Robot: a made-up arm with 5 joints.
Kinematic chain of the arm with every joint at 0, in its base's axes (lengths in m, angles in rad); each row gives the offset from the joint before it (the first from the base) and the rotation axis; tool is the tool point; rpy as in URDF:
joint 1: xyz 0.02 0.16 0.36 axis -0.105 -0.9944 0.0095
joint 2: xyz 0 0.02 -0.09 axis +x
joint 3: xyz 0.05 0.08 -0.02 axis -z
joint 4: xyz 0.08 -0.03 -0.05 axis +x
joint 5: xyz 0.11 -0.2 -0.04 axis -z
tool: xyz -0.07 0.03 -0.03 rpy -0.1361 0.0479 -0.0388
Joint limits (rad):
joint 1: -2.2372..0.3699
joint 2: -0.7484..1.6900
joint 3: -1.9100..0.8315
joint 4: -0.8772..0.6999
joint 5: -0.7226..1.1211
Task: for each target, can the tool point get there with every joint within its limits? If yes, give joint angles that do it. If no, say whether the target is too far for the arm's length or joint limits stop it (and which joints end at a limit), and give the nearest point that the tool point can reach.
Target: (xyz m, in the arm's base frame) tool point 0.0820 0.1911 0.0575
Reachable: yes | joints -0.7712 0.4315 -0.4755 -0.3860 0.1635
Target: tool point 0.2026 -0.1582 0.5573
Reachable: no: joint limits stop it (at a limit: joint 1, joint 2, joint 5) | nearest point 0.1746 -0.0123 0.4035 | short by 0.214 m
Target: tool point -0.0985 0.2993 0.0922
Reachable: yes | joints -1.6287 0.5678 -0.8727 -0.4517 0.2380
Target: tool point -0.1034 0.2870 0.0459
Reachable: yes | joints -1.2487 0.3903 -0.6844 0.0864 0.0374
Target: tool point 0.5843 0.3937 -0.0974
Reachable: no: too far | nearest point 0.3658 0.3029 0.0602 | short by 0.284 m
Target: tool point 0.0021 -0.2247 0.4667
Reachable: no: joint limits stop it (at a limit: joint 1, joint 2, joint 3, joint 5) | nearest point -0.0592 -0.0526 0.4431 | short by 0.184 m
